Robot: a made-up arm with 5 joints.
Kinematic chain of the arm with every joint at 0, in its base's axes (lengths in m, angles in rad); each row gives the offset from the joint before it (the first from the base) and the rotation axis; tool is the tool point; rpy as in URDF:
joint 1: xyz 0.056 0 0.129 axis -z
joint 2: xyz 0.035 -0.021 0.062 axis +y
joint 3: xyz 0.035 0 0.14 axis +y
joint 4: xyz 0.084 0 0.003 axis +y
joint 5: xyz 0.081 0.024 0 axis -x
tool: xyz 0 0 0 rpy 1.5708 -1.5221 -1.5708
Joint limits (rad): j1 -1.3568..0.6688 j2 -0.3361..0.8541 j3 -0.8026..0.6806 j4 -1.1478..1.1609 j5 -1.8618..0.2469
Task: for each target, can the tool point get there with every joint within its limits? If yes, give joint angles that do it. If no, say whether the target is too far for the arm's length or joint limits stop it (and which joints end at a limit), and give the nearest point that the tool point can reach.
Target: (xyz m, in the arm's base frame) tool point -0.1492 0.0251 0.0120
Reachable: no: joint limits stop it (at a limit: joint 1, joint 2, joint 3) | nearest point 0.0760 0.1061 0.1202 | short by 0.263 m
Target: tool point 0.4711 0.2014 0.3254
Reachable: no: too far | nearest point 0.3476 0.1415 0.2821 | short by 0.144 m
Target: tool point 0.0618 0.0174 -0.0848
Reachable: no: joint limits stop it (at a limit: joint 2, joint 3) | nearest point 0.0967 0.1220 0.1029 | short by 0.218 m
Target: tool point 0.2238 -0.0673 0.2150
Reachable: yes | joints 0.3982 0.0552 0.4476 0.7147 -1.4441
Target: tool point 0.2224 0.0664 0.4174
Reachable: yes | joints -0.3627 -0.2078 -0.5018 0.3938 -0.4344
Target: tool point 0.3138 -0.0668 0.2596
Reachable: yes | joints 0.2648 0.3104 0.1550 -0.2292 0.0843
